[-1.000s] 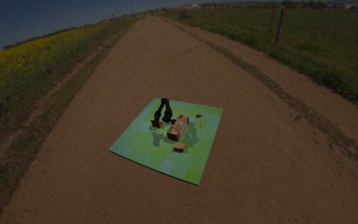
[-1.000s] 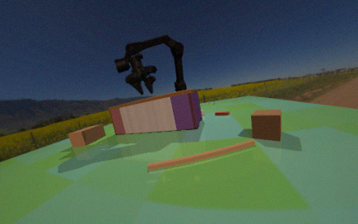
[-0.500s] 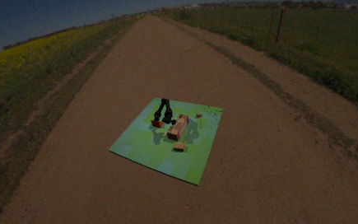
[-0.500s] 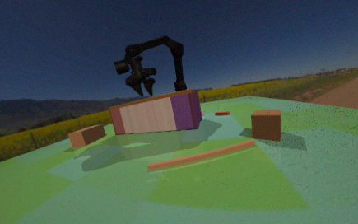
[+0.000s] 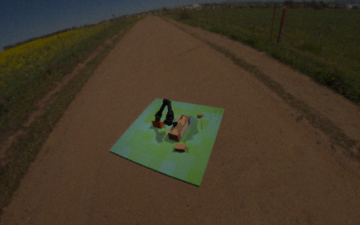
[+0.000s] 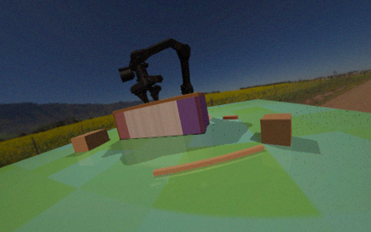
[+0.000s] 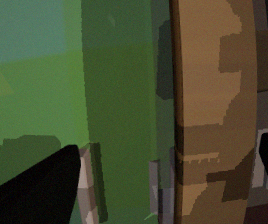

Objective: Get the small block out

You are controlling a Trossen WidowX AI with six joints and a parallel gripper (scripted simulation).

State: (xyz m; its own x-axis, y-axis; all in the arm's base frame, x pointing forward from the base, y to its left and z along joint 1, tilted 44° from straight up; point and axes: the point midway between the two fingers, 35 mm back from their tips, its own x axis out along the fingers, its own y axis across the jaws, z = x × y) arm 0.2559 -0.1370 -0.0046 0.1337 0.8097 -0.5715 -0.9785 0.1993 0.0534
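The long box lies 60 mm to the left of my gripper tip, 60 mm below it and 50 mm ahead of it. Round my gripper tip: thin orange stick 360 mm ahead, 230 mm to the left, 120 mm below; then red flat piece 340 mm to the left, 120 mm below, 50 mm ahead; then brown cube 370 mm to the left, 310 mm ahead, 100 mm below.
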